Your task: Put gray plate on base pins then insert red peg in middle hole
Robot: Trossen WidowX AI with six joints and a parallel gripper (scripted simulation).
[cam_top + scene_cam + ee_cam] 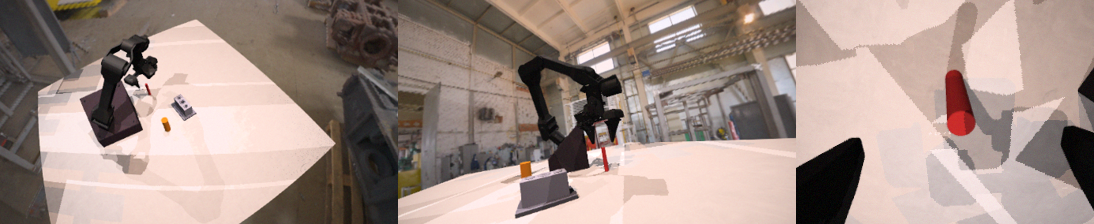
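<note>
The red peg lies 6 cm below my gripper tip. Round my gripper tip: orange cylinder: 4 cm behind, 25 cm to the right, 6 cm below; then base: 9 cm ahead, 20 cm to the right, 9 cm below; then gray plate: 9 cm ahead, 20 cm to the right, 5 cm below.
</note>
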